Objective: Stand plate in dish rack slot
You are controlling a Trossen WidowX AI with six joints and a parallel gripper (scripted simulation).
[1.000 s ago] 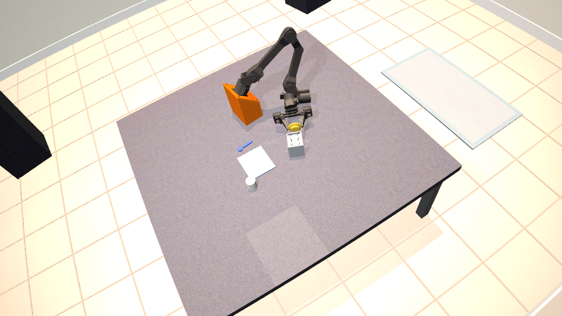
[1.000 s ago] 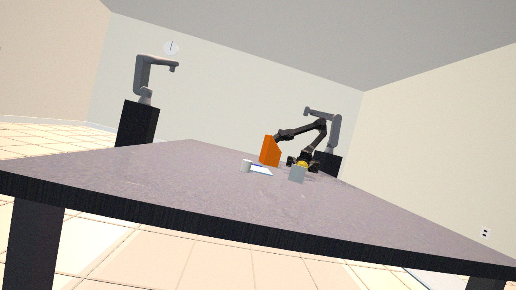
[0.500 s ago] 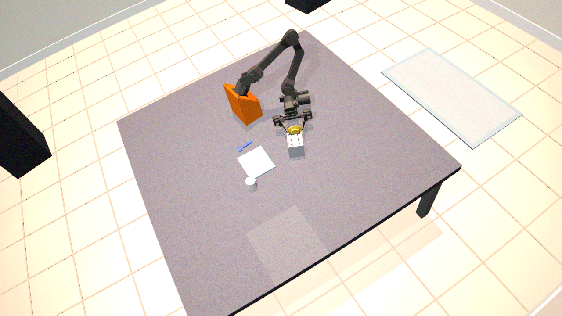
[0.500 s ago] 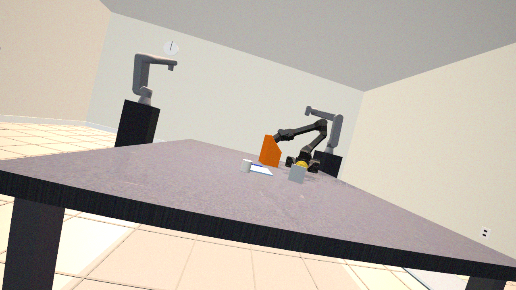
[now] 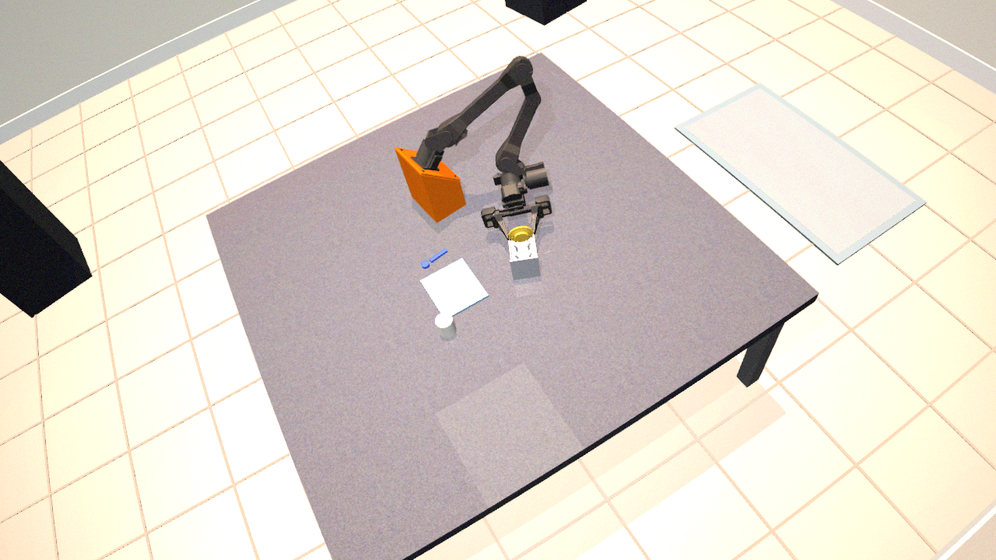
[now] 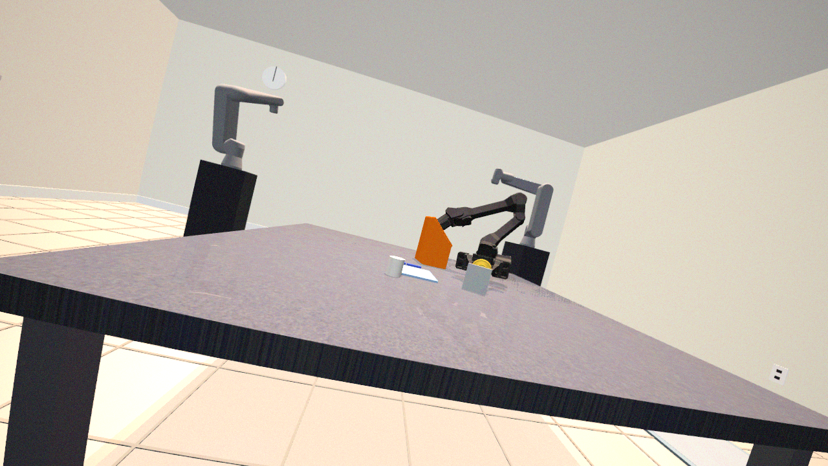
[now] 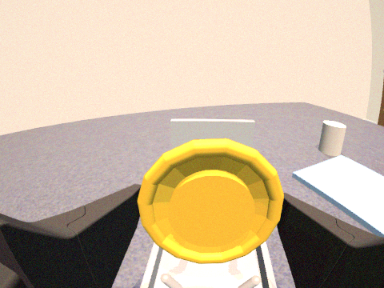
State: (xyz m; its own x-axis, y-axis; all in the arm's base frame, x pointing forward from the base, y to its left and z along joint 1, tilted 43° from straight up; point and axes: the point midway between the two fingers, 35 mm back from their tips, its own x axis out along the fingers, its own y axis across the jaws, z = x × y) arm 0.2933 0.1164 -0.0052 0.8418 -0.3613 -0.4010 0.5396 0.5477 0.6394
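Right now my gripper tip is 20 mm short of the dish rack, 10 mm to the left of it and 40 mm above it. The rest, counted from my gripper tip: blue spoon 160 mm behind, 200 mm to the right, 60 mm below; yellow plate 10 mm behind; white mat 40 mm behind, 210 mm to the right, 60 mm below.
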